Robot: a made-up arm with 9 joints. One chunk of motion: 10 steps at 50 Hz.
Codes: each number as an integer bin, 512 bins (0 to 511) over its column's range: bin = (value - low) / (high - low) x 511, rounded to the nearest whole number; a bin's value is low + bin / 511 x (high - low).
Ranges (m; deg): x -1.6..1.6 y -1.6..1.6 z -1.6..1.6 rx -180..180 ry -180..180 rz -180..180
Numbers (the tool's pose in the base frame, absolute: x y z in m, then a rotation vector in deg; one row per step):
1: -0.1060 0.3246 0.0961 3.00 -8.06 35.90
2: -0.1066 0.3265 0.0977 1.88 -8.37 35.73
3: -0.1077 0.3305 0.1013 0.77 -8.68 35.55
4: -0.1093 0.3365 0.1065 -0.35 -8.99 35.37
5: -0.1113 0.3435 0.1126 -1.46 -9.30 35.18
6: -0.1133 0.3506 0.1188 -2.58 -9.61 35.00
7: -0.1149 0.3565 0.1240 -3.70 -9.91 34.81
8: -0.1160 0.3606 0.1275 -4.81 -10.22 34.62
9: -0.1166 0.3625 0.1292 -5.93 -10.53 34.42
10: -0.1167 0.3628 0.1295 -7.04 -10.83 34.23
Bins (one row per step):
1: 239 307 271 260 244 306
2: 238 308 271 258 244 306
3: 238 308 272 257 243 306
4: 238 309 273 255 243 306
5: 238 310 273 253 242 305
6: 237 311 274 252 242 305
7: 237 312 275 250 241 305
8: 237 313 276 249 241 305
9: 237 313 276 247 241 304
10: 237 313 276 246 240 304

